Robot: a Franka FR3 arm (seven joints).
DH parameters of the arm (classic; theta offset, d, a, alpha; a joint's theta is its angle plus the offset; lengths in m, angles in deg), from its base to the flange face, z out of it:
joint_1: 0 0.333 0 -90
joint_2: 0 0 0 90
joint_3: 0 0.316 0.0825 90
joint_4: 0 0 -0.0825 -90
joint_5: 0 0.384 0 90
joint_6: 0 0 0.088 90
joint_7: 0 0.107 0 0
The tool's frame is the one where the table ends.
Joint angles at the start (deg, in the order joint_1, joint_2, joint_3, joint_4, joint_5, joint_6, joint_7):
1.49 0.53 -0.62 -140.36 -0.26 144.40 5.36
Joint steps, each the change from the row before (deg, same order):
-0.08 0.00 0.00 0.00 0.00 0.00 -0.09
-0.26 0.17 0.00 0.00 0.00 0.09 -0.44
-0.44 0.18 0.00 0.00 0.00 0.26 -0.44
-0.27 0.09 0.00 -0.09 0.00 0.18 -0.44
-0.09 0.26 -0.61 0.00 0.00 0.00 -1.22
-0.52 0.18 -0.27 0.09 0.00 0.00 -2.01
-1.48 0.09 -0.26 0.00 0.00 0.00 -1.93
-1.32 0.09 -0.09 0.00 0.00 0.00 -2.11
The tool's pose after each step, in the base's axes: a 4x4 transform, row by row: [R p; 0 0 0 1], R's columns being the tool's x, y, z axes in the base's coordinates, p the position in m. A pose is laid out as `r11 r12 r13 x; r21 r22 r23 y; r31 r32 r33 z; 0 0 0 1`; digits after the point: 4 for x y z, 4 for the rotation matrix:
0.9953 -0.0744 0.0613 0.4860; -0.0745 -0.9972 -0.0019 0.0067; 0.0612 -0.0027 -0.9981 0.3009; 0 0 0 1
0.9957 -0.0713 0.0599 0.4861; -0.0713 -0.9975 -0.0022 0.0045; 0.0599 -0.0021 -0.9982 0.2996; 0 0 0 1
0.9956 -0.0713 0.0612 0.4865; -0.0713 -0.9975 -0.0027 0.0008; 0.0613 -0.0017 -0.9981 0.2985; 0 0 0 1
0.9958 -0.0684 0.0612 0.4862; -0.0683 -0.9977 -0.0030 -0.0015; 0.0613 -0.0012 -0.9981 0.2974; 0 0 0 1
0.9966 -0.0593 0.0566 0.4860; -0.0592 -0.9982 -0.0039 -0.0074; 0.0568 0.0006 -0.9984 0.2952; 0 0 0 1
0.9978 -0.0381 0.0550 0.4862; -0.0379 -0.9993 -0.0049 -0.0141; 0.0552 0.0028 -0.9985 0.2943; 0 0 0 1
0.9980 -0.0348 0.0533 0.4855; -0.0345 -0.9994 -0.0066 -0.0289; 0.0535 0.0047 -0.9986 0.2935; 0 0 0 1
0.9984 -0.0227 0.0515 0.4846; -0.0223 -0.9997 -0.0079 -0.0408; 0.0517 0.0067 -0.9986 0.2928; 0 0 0 1

